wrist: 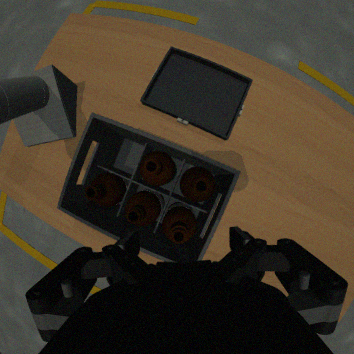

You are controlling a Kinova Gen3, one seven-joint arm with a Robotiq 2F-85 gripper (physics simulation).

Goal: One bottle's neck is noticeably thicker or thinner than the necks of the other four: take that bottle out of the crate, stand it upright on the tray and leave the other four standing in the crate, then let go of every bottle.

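Places are measured from the arm's base along level axes (x ahead, y left, z up), in metres.
Pixels of known places: gripper, fingertip midpoint: (183, 239); arm's base, link origin: (35, 92).
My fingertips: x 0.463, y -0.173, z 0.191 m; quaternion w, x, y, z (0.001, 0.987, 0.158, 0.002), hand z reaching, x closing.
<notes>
Ahead of a thing's pixels: the offset from my fingertips to its top centre. "spot": to the spot under its first point. Level surfaces: height alone.
The dark crate @[0.077 m back, 0.014 m left, 0.110 m down] (165, 143) stands at an angle left of the centre. Brown bottles stand upright in its compartments: back middle (161, 170), back right (198, 184), front left (110, 190), front middle (144, 205) and front right (180, 222). The back left compartment @[spot: 0.164 m back, 0.073 m left, 0.277 m down] (130, 155) holds no bottle. The necks are dark and seen from above; I cannot tell which differs in thickness. The dark tray @[spot: 0.033 m back, 0.281 m left, 0.280 m down] (197, 95) lies behind the crate and holds no bottle. My gripper (183, 239) is open and empty, high above the crate's front right part, its fingertips apart on either side in the view.
A grey angular block (47, 117) stands left of the crate, with a dark grey cylinder (22, 97) over it at the left edge. The wooden table @[0.285 m down] (295, 165) has its far edge behind the tray. The crate's raised walls and thin dividers surround the bottles.
</notes>
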